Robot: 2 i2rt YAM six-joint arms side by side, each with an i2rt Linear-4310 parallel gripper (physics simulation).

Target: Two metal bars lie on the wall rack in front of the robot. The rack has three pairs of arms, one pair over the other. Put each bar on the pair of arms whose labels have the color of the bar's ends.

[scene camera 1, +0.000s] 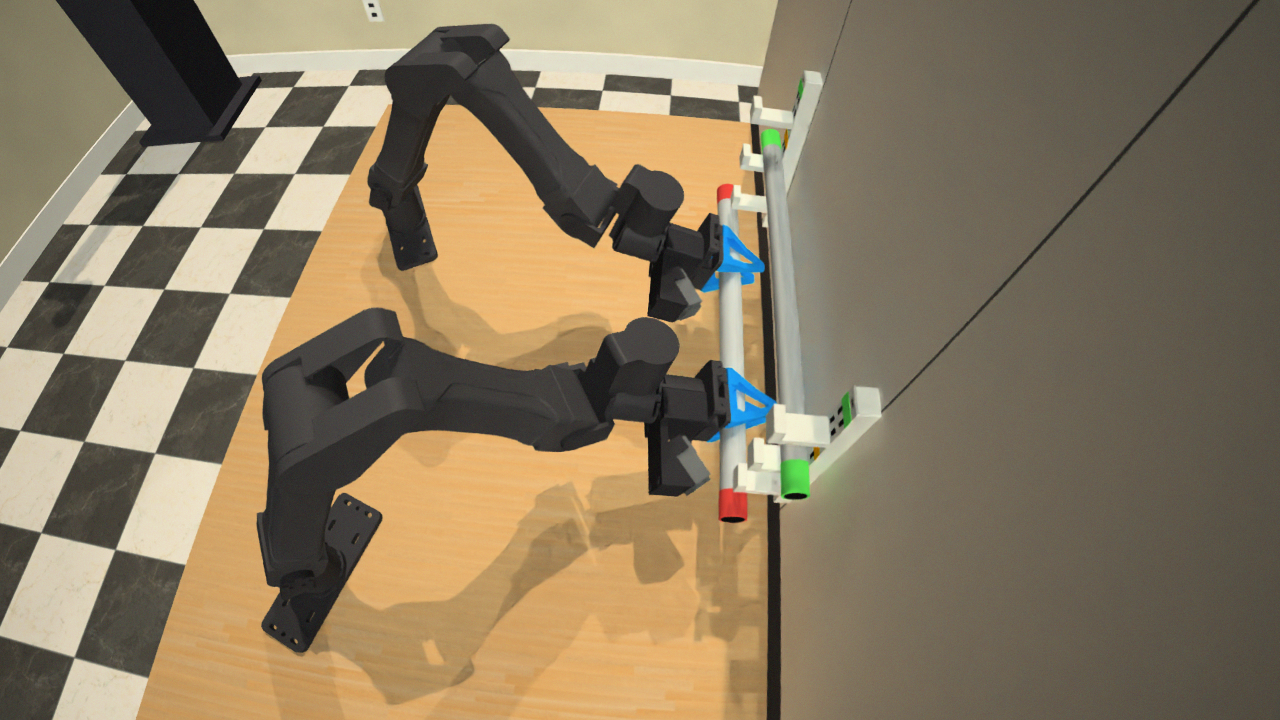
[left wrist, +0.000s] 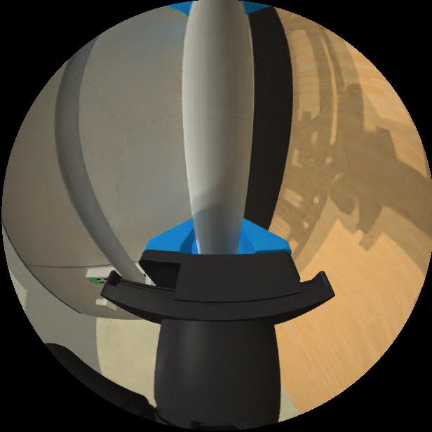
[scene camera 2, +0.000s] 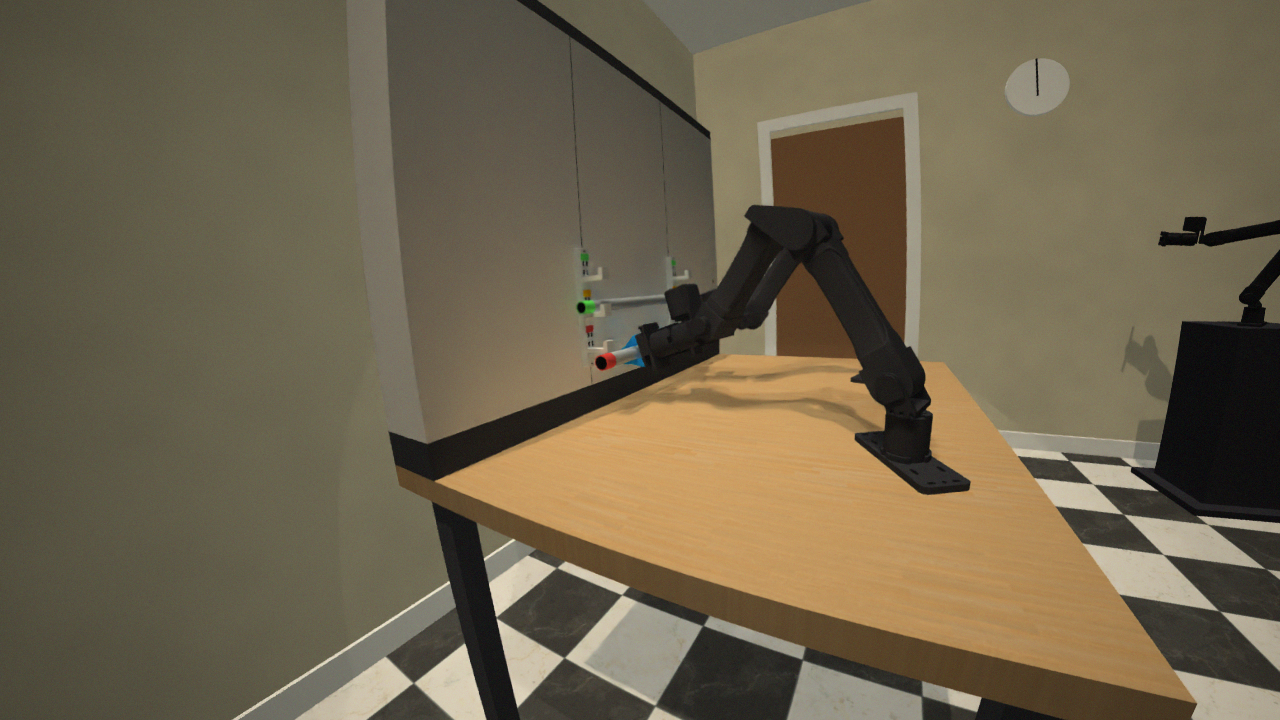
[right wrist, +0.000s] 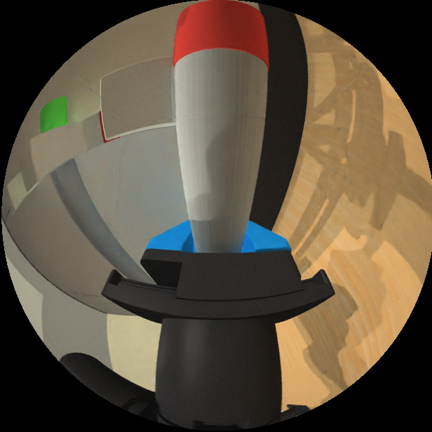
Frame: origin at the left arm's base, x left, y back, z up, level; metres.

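Seen in the pictures: left gripper, fingertip midpoint: [scene camera 1: 758, 273]; left arm's base at its link origin: [scene camera 1: 408, 224] [scene camera 2: 904, 460]; right arm's base at its link origin: [scene camera 1: 324, 570].
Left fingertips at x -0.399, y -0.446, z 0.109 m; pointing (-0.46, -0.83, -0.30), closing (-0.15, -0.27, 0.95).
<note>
Pixels of each thing's top centre, then the offset from my left fingertips to it. "*": a spot on its surface instead. Level surfaces: height alone.
- red-ended bar at its top centre: [scene camera 1: 733, 320] [scene camera 2: 658, 339] dx -0.069, dy +0.086, dz +0.029 m
- green-ended bar at its top centre: [scene camera 1: 786, 270] [scene camera 2: 643, 296] dx -0.090, dy +0.052, dz +0.138 m
- lowest label at a spot on its surface: [scene camera 2: 589, 330] * dx +0.088, dy -0.057, dz +0.075 m
- wooden table top at its surface level: dz -0.109 m
The red-ended bar [scene camera 1: 731, 331] [scene camera 2: 624, 356] [left wrist: 217, 125] [right wrist: 220, 125] is level, in front of the wall rack [scene camera 1: 866, 400] [scene camera 2: 579, 277], close to the outer ends of its lowest arms [scene camera 1: 756, 478] [scene camera 2: 597, 348]; whether it touches them I cannot tell. My left gripper [scene camera 1: 744, 268] [left wrist: 217, 214] is shut on its upper part in scene camera 1. My right gripper [scene camera 1: 747, 413] [right wrist: 217, 214] is shut on it nearer the lower end. The green-ended bar [scene camera 1: 785, 268] [scene camera 2: 626, 301] lies on the middle arms, with orange labels [scene camera 2: 587, 293]. The lowest label [scene camera 2: 589, 330] is red.
The top arms [scene camera 1: 798, 427] [scene camera 2: 595, 274] have green labels [scene camera 1: 847, 410] [scene camera 2: 584, 257] and bear no bar. The grey wall panel [scene camera 1: 1029, 402] [scene camera 2: 492, 223] stands behind the rack. The wooden table top [scene camera 1: 537, 662] [scene camera 2: 760, 519] is below the arms.
</note>
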